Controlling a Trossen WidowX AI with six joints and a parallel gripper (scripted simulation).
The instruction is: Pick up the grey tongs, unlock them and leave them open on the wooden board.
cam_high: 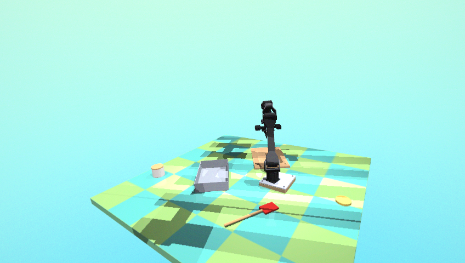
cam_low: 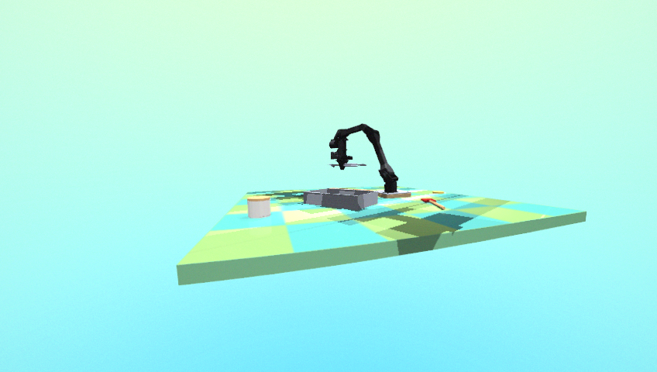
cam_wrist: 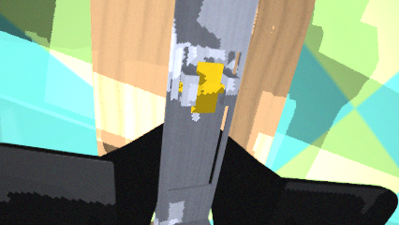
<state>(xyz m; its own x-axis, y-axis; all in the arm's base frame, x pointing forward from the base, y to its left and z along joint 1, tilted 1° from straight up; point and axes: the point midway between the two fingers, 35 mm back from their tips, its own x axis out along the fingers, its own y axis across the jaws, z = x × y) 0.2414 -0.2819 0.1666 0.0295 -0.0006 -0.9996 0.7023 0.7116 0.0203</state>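
My gripper tip is now 40 mm below the yellow lock piece, 30 mm to the left of it and 30 mm short of it. The rest, counted from my gripper tip: lidded canister: 690 mm to the left, 410 mm ahead, 120 mm below; then wooden board: 150 mm below; then grey roasting tin: 470 mm to the left, 130 mm below, 80 mm ahead.
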